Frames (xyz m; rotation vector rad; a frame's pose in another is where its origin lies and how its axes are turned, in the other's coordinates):
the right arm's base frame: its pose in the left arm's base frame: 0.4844 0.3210 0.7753 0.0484 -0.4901 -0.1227
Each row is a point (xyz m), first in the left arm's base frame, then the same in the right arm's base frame.
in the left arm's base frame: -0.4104 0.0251 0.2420
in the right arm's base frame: -0.9936 -0.4285 -0.0424
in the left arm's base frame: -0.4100 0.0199 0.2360
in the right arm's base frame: -0.9953 -0.4341 -0.0478
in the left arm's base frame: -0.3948 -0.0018 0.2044
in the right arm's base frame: -0.9940 -0.4564 -0.0825
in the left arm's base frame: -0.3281 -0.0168 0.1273
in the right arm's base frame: -0.9696 -0.4701 -0.1817
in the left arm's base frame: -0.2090 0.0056 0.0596
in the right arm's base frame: -0.8999 -0.4404 -0.2980
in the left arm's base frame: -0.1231 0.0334 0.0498
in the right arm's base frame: -0.8329 -0.4045 -0.3476
